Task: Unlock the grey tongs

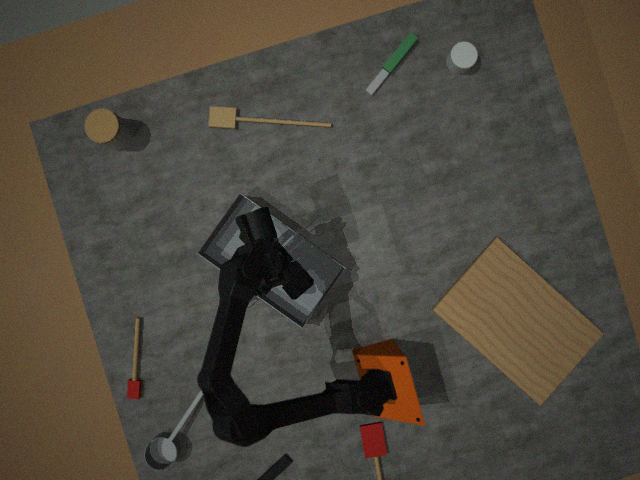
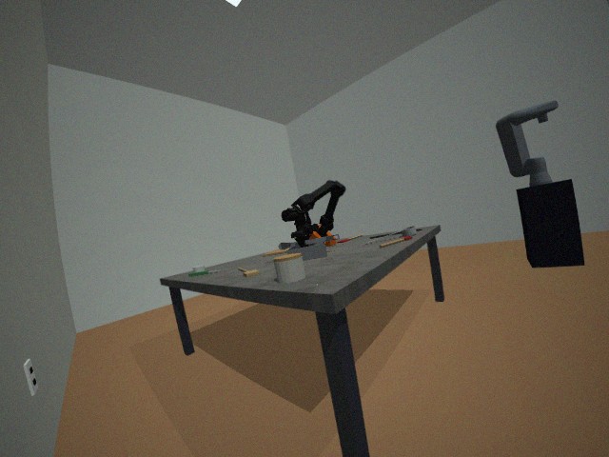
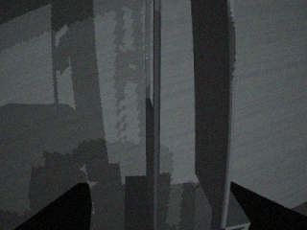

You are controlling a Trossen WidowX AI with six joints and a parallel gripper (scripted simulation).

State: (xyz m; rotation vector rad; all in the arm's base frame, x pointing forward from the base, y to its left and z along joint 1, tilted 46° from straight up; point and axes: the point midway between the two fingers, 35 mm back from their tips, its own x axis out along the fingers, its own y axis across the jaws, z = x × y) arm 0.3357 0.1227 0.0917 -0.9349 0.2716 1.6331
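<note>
Right now my gripper tip is 20 mm to the right of the roasting tin. The rest, counted from my gripper tip: red-headed spatula: 570 mm behind, 90 mm to the right, 20 mm below; then green-handled tool: 380 mm to the right, 380 mm ahead, 20 mm below; then wooden board: 520 mm to the right, 310 mm behind, 20 mm below.
</note>
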